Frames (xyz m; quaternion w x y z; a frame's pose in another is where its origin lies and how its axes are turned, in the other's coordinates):
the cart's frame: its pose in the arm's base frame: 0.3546 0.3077 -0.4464 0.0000 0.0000 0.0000 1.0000
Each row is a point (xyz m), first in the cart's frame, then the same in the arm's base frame.
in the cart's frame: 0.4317 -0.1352 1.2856
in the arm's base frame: -0.0771 0.4429 0.8392
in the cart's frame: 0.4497 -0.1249 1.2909
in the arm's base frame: -0.0951 0.4326 0.8445
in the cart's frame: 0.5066 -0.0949 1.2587
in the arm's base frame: -0.1520 0.4026 0.8123
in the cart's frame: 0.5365 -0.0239 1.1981
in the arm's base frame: -0.1819 0.3316 0.7517
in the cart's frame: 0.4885 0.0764 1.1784
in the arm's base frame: -0.1339 0.2313 0.7320
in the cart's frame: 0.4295 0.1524 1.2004
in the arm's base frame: -0.0749 0.1553 0.7540
